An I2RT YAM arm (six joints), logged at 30 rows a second.
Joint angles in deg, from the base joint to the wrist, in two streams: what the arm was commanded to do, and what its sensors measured. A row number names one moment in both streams.
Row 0, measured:
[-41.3, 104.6, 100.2, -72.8, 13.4, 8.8]
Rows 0 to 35, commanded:
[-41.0, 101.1, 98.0, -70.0, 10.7, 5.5]
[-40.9, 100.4, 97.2, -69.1, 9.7, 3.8]
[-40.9, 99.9, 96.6, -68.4, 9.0, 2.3]
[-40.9, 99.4, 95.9, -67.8, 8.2, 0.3]
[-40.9, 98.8, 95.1, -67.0, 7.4, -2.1]
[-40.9, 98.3, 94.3, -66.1, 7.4, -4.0]
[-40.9, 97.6, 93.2, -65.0, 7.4, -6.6]
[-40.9, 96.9, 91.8, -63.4, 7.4, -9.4]
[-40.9, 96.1, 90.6, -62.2, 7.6, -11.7]
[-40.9, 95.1, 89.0, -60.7, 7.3, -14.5]
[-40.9, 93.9, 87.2, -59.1, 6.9, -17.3]
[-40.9, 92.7, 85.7, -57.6, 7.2, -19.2]
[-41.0, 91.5, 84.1, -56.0, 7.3, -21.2]
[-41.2, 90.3, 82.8, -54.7, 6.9, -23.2]
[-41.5, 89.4, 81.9, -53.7, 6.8, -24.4]
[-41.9, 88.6, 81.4, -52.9, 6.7, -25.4]
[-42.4, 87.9, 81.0, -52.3, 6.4, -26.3]
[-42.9, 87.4, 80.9, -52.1, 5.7, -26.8]
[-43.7, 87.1, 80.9, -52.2, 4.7, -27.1]
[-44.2, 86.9, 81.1, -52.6, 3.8, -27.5]
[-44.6, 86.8, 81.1, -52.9, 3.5, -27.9]
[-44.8, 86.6, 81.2, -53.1, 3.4, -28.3]
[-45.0, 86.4, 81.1, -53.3, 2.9, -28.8]
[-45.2, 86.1, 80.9, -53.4, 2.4, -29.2]
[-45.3, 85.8, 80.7, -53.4, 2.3, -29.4]
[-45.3, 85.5, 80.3, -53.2, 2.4, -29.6]
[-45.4, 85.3, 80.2, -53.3, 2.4, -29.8]
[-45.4, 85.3, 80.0, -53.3, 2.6, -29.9]
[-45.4, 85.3, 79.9, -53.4, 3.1, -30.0]
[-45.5, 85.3, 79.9, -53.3, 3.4, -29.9]
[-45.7, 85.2, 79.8, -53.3, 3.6, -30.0]
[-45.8, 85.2, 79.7, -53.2, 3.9, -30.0]
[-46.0, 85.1, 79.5, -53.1, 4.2, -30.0]
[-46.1, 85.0, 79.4, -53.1, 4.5, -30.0]
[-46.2, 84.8, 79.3, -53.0, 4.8, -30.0]
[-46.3, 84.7, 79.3, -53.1, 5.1, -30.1]
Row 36, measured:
[-45.8, 86.8, 79.5, -54.7, 3.6, -28.6]
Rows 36 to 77, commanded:
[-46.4, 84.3, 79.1, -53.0, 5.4, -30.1]
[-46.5, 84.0, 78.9, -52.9, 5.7, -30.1]
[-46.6, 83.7, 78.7, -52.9, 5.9, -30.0]
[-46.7, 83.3, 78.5, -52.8, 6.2, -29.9]
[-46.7, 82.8, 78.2, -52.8, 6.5, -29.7]
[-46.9, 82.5, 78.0, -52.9, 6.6, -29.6]
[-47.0, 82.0, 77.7, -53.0, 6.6, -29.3]
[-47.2, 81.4, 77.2, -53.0, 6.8, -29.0]
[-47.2, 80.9, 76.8, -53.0, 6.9, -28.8]
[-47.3, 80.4, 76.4, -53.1, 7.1, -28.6]
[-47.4, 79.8, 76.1, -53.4, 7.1, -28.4]
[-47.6, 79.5, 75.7, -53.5, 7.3, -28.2]
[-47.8, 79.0, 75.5, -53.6, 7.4, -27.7]
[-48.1, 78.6, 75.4, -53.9, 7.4, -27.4]
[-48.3, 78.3, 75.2, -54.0, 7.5, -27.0]
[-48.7, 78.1, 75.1, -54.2, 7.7, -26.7]
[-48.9, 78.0, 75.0, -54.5, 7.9, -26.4]
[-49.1, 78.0, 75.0, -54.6, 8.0, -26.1]
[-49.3, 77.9, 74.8, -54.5, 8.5, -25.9]
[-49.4, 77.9, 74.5, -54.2, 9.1, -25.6]
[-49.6, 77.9, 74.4, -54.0, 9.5, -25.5]
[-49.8, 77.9, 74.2, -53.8, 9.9, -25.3]
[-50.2, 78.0, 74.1, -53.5, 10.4, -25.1]
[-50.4, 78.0, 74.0, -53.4, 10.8, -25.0]
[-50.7, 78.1, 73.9, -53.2, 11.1, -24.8]
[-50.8, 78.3, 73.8, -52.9, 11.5, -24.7]
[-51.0, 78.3, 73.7, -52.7, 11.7, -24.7]
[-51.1, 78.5, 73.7, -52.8, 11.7, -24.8]
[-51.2, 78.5, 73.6, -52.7, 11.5, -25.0]
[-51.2, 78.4, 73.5, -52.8, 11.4, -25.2]
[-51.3, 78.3, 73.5, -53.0, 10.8, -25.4]
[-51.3, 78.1, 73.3, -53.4, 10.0, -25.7]
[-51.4, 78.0, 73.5, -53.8, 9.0, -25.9]
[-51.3, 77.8, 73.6, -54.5, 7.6, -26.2]
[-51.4, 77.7, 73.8, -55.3, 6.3, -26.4]
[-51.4, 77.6, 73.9, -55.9, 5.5, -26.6]
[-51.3, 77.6, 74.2, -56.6, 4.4, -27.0]
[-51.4, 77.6, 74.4, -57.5, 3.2, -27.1]
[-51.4, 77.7, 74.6, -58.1, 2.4, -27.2]
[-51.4, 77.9, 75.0, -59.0, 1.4, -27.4]
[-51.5, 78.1, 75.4, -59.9, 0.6, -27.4]
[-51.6, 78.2, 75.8, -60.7, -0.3, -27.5]
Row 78, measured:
[-50.9, 79.2, 73.6, -56.0, 1.8, -27.0]
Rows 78 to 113, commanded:
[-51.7, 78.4, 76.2, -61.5, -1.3, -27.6]
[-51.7, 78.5, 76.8, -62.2, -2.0, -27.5]
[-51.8, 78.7, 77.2, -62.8, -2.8, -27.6]
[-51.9, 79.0, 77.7, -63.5, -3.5, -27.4]
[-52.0, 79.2, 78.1, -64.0, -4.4, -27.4]
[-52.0, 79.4, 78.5, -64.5, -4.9, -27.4]
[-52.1, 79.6, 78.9, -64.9, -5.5, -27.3]
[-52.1, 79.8, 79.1, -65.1, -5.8, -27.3]
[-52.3, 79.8, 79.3, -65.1, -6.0, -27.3]
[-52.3, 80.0, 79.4, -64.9, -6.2, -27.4]
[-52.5, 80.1, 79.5, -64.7, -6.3, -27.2]
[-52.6, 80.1, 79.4, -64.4, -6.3, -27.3]
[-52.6, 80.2, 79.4, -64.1, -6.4, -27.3]
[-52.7, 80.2, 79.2, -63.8, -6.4, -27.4]
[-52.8, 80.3, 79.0, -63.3, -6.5, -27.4]
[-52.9, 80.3, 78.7, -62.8, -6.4, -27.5]
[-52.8, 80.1, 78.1, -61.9, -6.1, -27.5]
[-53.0, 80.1, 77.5, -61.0, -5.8, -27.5]
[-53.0, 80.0, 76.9, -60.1, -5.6, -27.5]
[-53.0, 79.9, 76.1, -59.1, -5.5, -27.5]
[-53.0, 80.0, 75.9, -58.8, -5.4, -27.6]
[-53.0, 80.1, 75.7, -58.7, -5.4, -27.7]
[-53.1, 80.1, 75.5, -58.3, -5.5, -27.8]
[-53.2, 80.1, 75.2, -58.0, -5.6, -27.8]
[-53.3, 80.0, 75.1, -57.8, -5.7, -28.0]
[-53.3, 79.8, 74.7, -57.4, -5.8, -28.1]
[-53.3, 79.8, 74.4, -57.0, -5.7, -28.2]
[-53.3, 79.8, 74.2, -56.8, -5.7, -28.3]
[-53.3, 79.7, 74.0, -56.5, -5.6, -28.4]
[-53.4, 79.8, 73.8, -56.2, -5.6, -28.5]
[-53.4, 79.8, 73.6, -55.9, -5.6, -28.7]
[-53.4, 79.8, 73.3, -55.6, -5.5, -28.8]
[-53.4, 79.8, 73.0, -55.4, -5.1, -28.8]
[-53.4, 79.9, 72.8, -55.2, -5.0, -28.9]
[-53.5, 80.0, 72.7, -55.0, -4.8, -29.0]
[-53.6, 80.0, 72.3, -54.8, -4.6, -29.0]
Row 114, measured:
[-53.3, 80.2, 73.2, -62.4, -4.1, -26.9]
